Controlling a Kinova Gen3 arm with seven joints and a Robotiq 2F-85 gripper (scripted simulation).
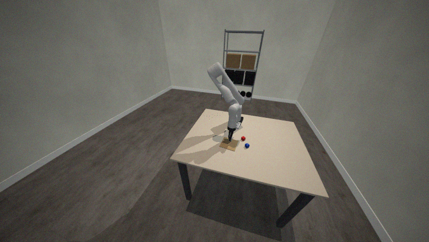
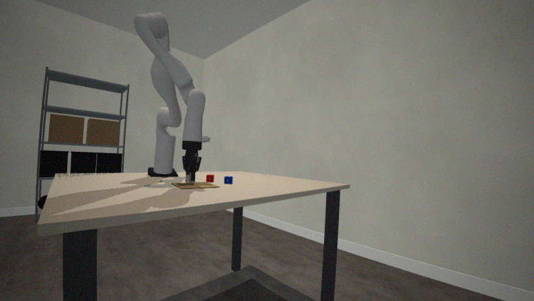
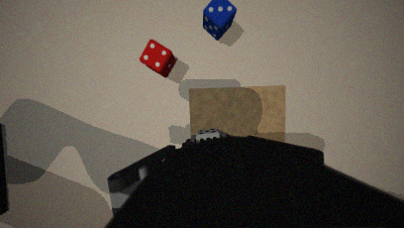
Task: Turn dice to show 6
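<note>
My hand is 10 mm above the white die. From my hand the other things lie so: tan mat: 50 mm ahead, 30 mm below; blue die: 30 mm ahead, 160 mm to the left, 10 mm below; red die: 50 mm behind, 110 mm to the left, 10 mm below.
</note>
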